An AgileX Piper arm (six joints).
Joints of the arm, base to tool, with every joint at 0 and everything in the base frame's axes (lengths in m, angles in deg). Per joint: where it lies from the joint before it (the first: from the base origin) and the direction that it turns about. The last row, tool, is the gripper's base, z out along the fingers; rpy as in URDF.
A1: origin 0 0 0.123 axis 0 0 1
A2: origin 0 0 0 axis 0 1 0
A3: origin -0.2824 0 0.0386 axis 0 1 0
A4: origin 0.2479 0 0.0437 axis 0.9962 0 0.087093
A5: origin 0 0 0 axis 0 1 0
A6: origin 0.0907 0 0.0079 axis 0.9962 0 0.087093
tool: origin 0 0 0 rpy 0 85.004 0
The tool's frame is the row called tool.
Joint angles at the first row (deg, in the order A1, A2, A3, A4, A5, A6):
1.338, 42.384, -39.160, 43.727, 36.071, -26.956
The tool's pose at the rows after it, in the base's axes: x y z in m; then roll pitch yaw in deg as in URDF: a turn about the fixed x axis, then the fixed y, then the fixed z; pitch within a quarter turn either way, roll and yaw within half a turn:
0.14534 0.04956 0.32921 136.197 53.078 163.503
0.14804 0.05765 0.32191 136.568 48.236 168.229
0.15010 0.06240 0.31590 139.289 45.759 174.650
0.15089 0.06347 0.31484 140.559 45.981 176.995
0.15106 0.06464 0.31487 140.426 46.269 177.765
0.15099 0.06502 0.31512 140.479 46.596 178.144
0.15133 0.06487 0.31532 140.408 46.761 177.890
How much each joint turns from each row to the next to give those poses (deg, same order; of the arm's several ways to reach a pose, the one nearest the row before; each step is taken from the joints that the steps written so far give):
1.659, 2.274, 0.000, 3.417, 2.790, 0.000
1.223, 2.365, -0.150, 1.558, 4.065, -0.525
0.499, 2.005, -0.296, 0.209, 3.634, -2.395
0.181, 0.491, -0.109, 0.045, 0.582, -1.537
0.135, 0.187, -0.001, 0.772, 0.241, -1.150
0.062, -0.001, 0.001, 0.285, 0.000, -0.570
0.000, 0.001, -0.001, 0.047, -0.261, -0.002

